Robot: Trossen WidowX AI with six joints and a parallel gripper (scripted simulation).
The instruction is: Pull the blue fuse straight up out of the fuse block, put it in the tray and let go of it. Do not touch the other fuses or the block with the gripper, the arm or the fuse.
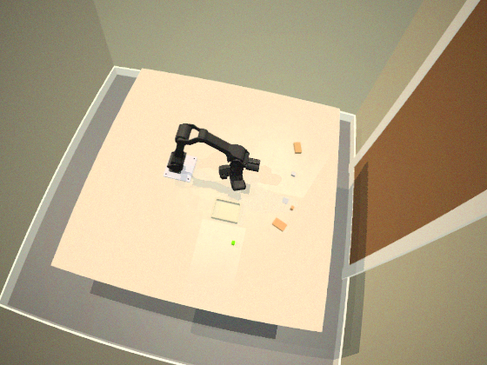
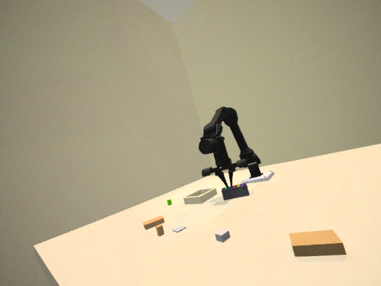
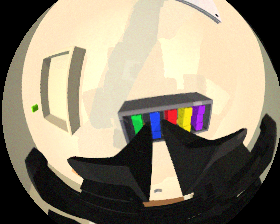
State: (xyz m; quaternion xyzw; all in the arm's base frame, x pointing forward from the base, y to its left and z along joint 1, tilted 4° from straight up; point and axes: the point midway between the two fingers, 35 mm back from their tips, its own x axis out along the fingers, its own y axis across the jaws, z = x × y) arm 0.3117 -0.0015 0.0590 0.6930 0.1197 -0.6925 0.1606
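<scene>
The pale tray lies 10 mm behind my gripper tip, 170 mm to the right of it and 30 mm below it. From my gripper tip the other things lie so: green cube (60 mm ahead, 320 mm to the right, 20 mm below); grey cube (290 mm ahead, 120 mm to the left, 30 mm below); blue fuse (10 mm below).
</scene>
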